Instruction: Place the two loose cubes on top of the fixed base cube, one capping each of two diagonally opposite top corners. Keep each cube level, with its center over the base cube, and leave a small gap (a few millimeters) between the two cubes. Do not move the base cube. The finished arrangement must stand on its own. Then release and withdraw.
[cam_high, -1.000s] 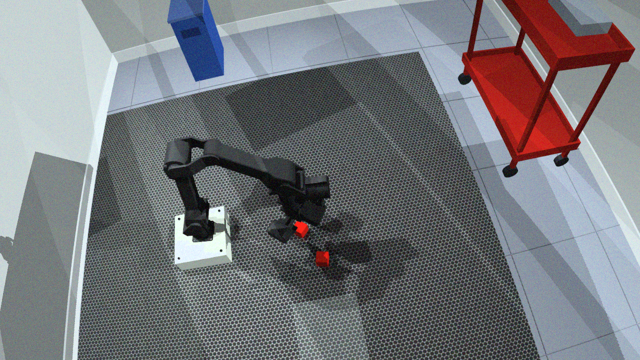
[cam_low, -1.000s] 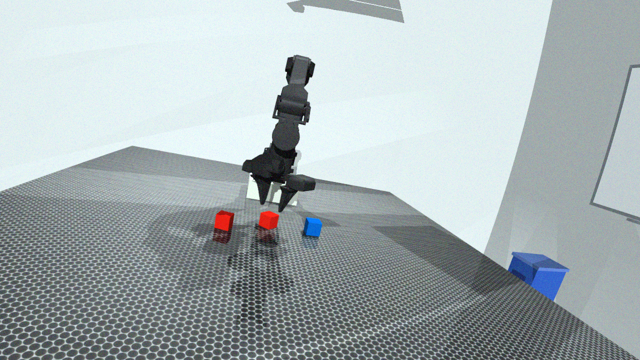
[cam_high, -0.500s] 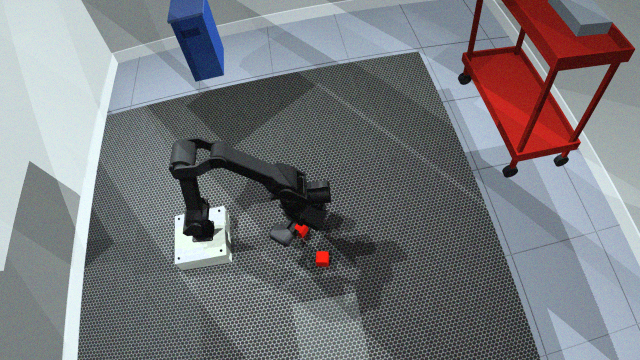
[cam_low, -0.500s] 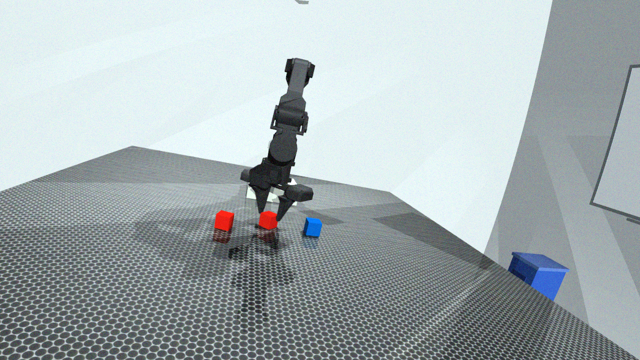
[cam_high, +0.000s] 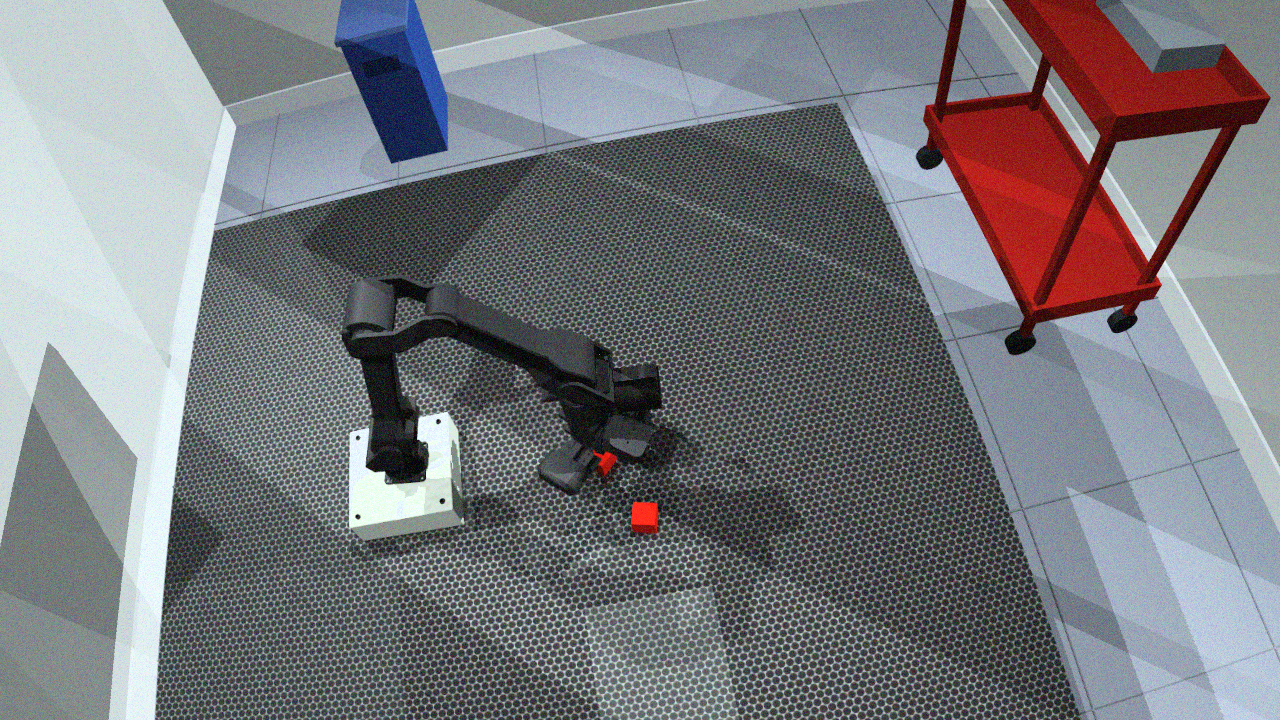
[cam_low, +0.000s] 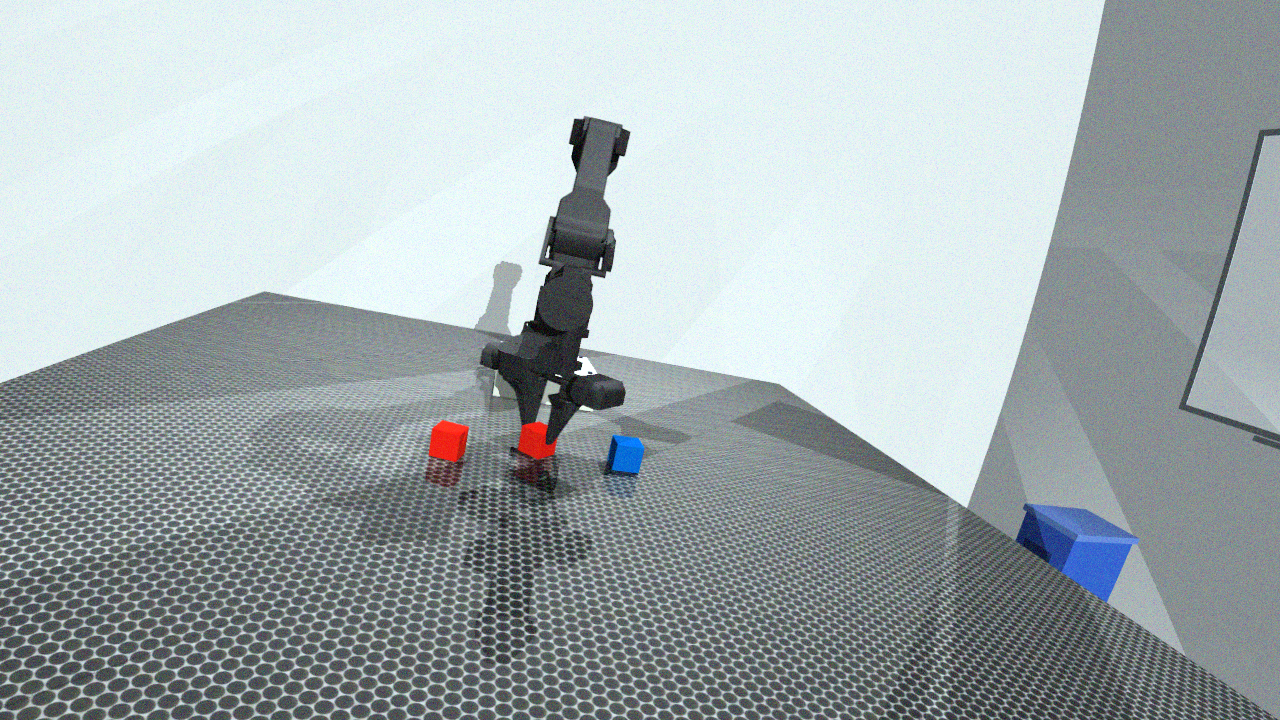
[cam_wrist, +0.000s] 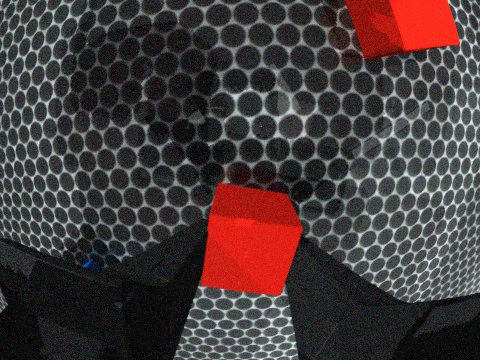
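My gripper tip is 10 mm past the blue base cube and 110 mm to the right of it.
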